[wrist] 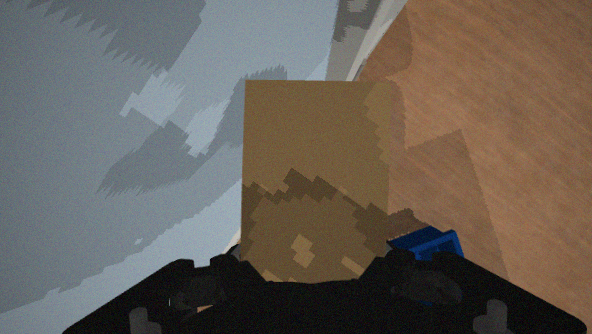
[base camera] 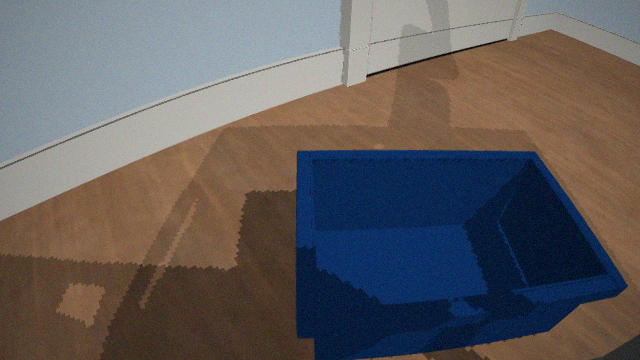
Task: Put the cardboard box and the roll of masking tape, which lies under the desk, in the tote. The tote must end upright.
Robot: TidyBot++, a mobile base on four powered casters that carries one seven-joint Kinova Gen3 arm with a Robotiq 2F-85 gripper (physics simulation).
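Places are measured from the arm's base along level axes (x ahead, y left, z up), in metres.
Where they show: gripper, fingertip midpoint: (wrist: 310, 249).
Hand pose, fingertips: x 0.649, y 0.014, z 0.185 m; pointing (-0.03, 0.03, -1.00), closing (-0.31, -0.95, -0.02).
After its pixels a point has its place.
The cardboard box (wrist: 315, 150) {x 0.708, y -0.010, z 0.224 m} is held between the fingers of my gripper (wrist: 310, 249) {x 0.649, y 0.014, z 0.185 m} in the wrist view, its flat brown face filling the middle. The blue tote (base camera: 400, 265) {x 0.326, y -0.110, z -0.394 m} stands upright on the floor at the centre right of the base camera view, its open top showing and no item visible inside. Part of the tote (wrist: 436, 245) {x 0.324, y -0.272, z -0.393 m} also shows in the wrist view, beyond the right finger and lower than the box. The gripper does not show in the base camera view. The roll of masking tape and the desk do not show in either view.
A pale blue wall (base camera: 150, 60) {x 0.593, y 0.249, z -0.236 m} with a white baseboard (base camera: 200, 112) {x 0.618, y 0.190, z -0.353 m} runs behind the tote. A white door (base camera: 475, 25) {x 1.103, y -0.527, z -0.312 m} with its frame (base camera: 354, 60) {x 0.797, y -0.102, z -0.335 m} stands at the back. Shadows fall across the wooden floor (base camera: 125, 215) {x 0.411, y 0.271, z -0.396 m} left of the tote.
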